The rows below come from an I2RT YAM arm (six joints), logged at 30 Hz.
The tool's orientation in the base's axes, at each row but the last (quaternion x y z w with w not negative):
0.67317 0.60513 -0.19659 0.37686
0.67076 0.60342 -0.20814 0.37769
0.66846 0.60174 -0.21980 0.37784
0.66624 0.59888 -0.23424 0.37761
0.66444 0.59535 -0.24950 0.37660
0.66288 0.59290 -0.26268 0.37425
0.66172 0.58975 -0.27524 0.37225
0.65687 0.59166 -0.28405 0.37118
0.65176 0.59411 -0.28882 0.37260
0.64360 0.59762 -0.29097 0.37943
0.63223 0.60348 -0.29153 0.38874
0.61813 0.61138 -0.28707 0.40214
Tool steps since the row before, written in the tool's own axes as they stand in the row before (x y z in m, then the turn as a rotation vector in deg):
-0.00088 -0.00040 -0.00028 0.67 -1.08 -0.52
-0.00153 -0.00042 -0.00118 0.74 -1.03 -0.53
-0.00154 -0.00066 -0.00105 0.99 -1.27 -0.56
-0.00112 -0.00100 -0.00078 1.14 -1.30 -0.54
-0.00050 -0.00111 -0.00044 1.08 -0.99 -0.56
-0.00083 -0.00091 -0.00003 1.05 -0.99 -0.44
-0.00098 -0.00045 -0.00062 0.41 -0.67 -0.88
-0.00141 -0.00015 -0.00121 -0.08 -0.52 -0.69
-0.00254 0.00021 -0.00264 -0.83 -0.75 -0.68
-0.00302 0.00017 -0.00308 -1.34 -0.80 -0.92
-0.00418 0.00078 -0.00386 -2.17 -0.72 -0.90
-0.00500 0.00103 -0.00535 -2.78 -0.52 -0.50
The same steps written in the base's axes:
-0.00061 -0.00038 0.00071 -1.01 0.82 -0.44
-0.00090 -0.00011 0.00176 -0.95 0.87 -0.47
-0.00109 -0.00018 0.00164 -1.15 1.05 -0.70
-0.00128 -0.00009 0.00111 -1.15 1.13 -0.83
-0.00122 0.00006 0.00042 -0.85 1.11 -0.71
-0.00103 -0.00045 0.00051 -0.85 0.99 -0.76
-0.00064 -0.00005 0.00107 -0.66 0.97 0.06
-0.00042 0.00020 0.00180 -0.57 0.54 0.37
-0.00029 0.00076 0.00358 -0.89 0.11 0.95
-0.00043 0.00092 0.00420 -1.02 0.03 1.50
-0.00004 0.00104 0.00565 -1.02 -0.43 2.19
-0.00015 0.00199 0.00712 -0.83 -1.07 2.53

